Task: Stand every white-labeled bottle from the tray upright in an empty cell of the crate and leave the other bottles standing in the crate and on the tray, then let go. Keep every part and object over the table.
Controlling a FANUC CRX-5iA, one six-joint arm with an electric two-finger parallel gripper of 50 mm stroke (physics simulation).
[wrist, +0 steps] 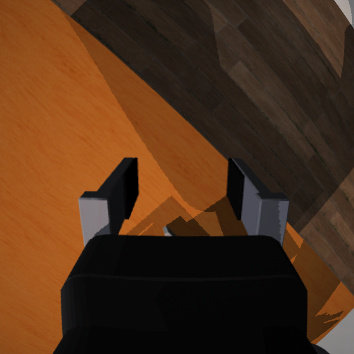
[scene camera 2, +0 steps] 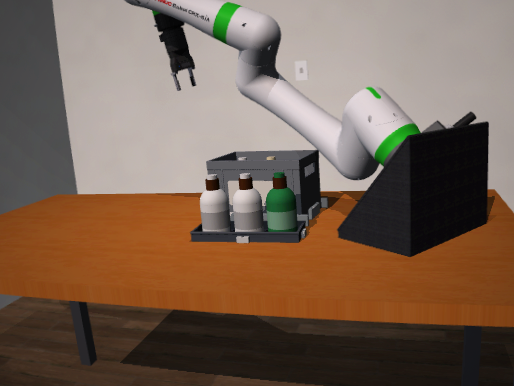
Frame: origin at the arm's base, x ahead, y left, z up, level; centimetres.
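Seen in the pictures: gripper, fingertip midpoint: (wrist: 182,176) (scene camera 2: 186,88); arm's base at its link origin: (scene camera 2: 419,169).
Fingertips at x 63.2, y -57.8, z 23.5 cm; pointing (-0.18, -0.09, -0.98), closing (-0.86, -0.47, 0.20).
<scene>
Offsets run from my fingertips to a thing's middle. "*": to the spot under its first point. Level surfaces: height alone.
In scene camera 2, a white bottle {dx -12.9, dy +51.3, dz -30.3 cm} (scene camera 2: 214,202) with a pale grey label stands upright at the left of the dark tray {* dx -26.7, dy +59.4, dz -37.6 cm} (scene camera 2: 270,238). A second white bottle {dx -21.4, dy +53.1, dz -30.3 cm} (scene camera 2: 247,202) with a pale grey label stands upright in the tray's middle, and a green bottle {dx -29.8, dy +55.0, dz -30.3 cm} (scene camera 2: 281,202) with a light green label stands at its right. The grey crate {dx -25.8, dy +32.6, dz -29.8 cm} (scene camera 2: 260,164) stands behind the tray. A white cap (scene camera 2: 242,159) and a tan cap (scene camera 2: 271,158) show inside it; its cells are mostly hidden. My gripper (scene camera 2: 186,88) (wrist: 182,176) is open and empty, high above and left of the crate.
The wooden table {dz -38.5 cm} (scene camera 2: 150,265) (wrist: 45,150) carries everything. The dark wedge-shaped robot base (scene camera 2: 430,195) stands at the right. Small light brackets {* dx -39.1, dy +39.4, dz -36.5 cm} (scene camera 2: 314,210) sit by the crate's right side. In the wrist view, the table edge runs diagonally, with the floor (wrist: 200,80) beyond it.
</scene>
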